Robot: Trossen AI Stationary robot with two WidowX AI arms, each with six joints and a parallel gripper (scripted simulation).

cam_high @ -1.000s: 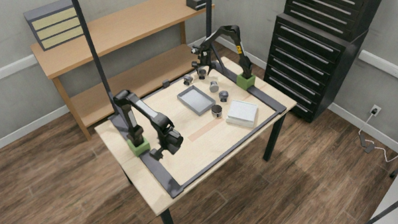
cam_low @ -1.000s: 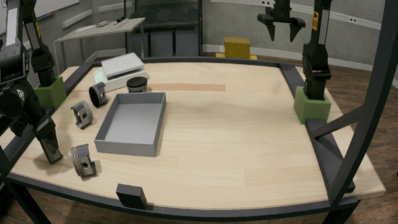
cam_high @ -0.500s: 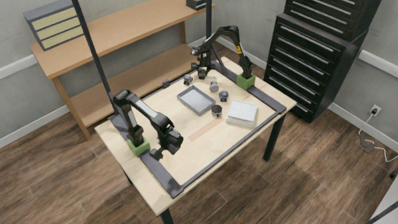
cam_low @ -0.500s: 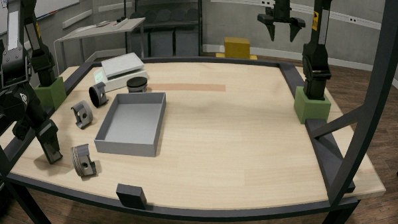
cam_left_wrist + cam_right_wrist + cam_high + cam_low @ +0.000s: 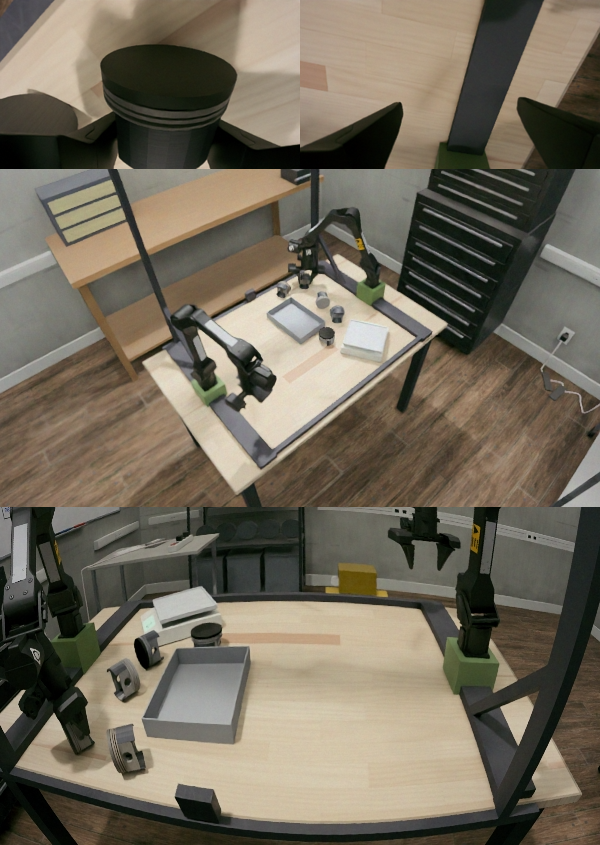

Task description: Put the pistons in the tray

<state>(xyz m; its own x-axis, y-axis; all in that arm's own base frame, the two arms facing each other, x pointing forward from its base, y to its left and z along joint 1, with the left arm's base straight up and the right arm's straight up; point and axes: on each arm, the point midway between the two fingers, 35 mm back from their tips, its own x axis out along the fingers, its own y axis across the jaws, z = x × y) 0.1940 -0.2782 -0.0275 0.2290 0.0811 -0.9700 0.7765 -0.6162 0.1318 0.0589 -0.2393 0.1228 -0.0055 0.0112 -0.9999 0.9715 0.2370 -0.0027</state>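
My left hand is 480 mm short of the grey pan, 50 mm to the left of it and 10 mm above it. The rest, counted from my left hand: white scale: 470 mm ahead, 40 mm to the right, 30 mm below; steel parts tray: 170 mm ahead, 200 mm to the right, 50 mm below.
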